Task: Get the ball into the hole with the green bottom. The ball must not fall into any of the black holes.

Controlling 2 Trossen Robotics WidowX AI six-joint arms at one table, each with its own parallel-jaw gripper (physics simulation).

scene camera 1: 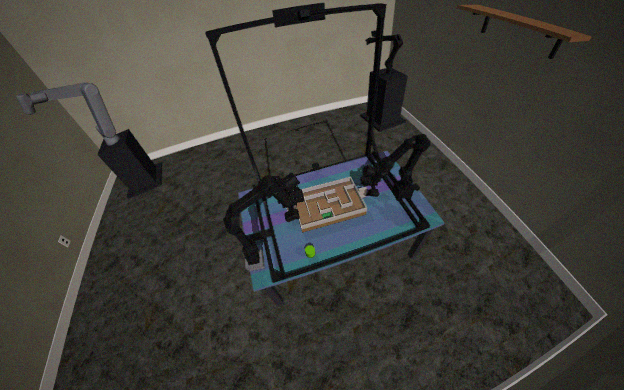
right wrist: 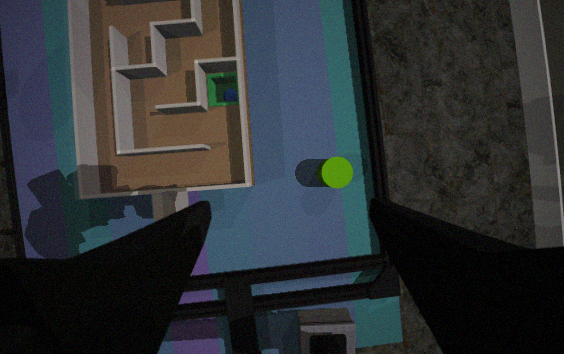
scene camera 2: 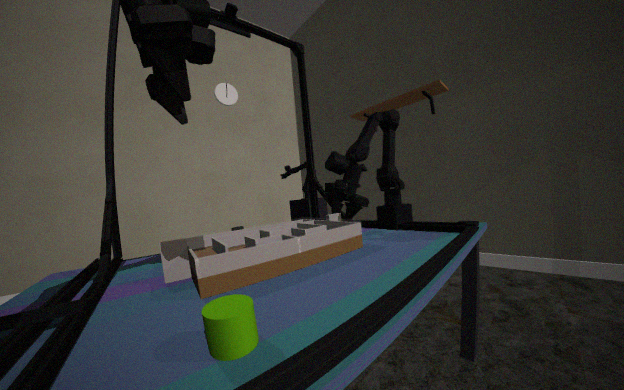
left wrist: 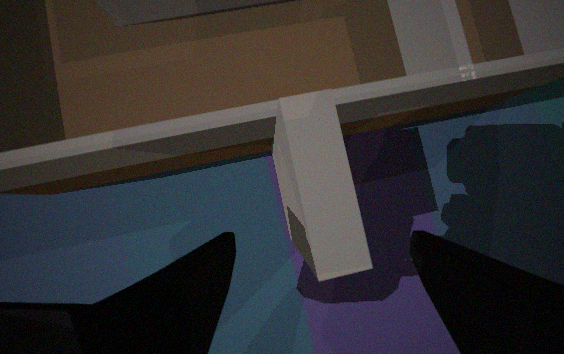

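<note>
The maze board (scene camera 1: pixel 345 218) (scene camera 2: pixel 280 267) (left wrist: pixel 175 126) (right wrist: pixel 242 125) has a wooden base and white walls and lies on the table. In the right wrist view the blue ball (right wrist: pixel 230 94) lies in the hole with the green bottom (right wrist: pixel 216 98) (scene camera 1: pixel 327 215). My left gripper (scene camera 1: pixel 369 193) (left wrist: pixel 321 241) is open, its fingers apart on either side of the board's white handle (left wrist: pixel 327 190), touching neither side. My right gripper (scene camera 2: pixel 186 121) (right wrist: pixel 290 207) is open and empty, raised above the board's other end, whose handle (scene camera 2: pixel 176 270) also shows.
A bright green cylinder (scene camera 1: pixel 310 251) (scene camera 2: pixel 231 327) (right wrist: pixel 337 172) stands near the table's front edge, apart from the board. A black frame (scene camera 1: pixel 374 100) rises around the table, with rails along its edges. A grey box-like base (right wrist: pixel 327 320) shows low in the right wrist view.
</note>
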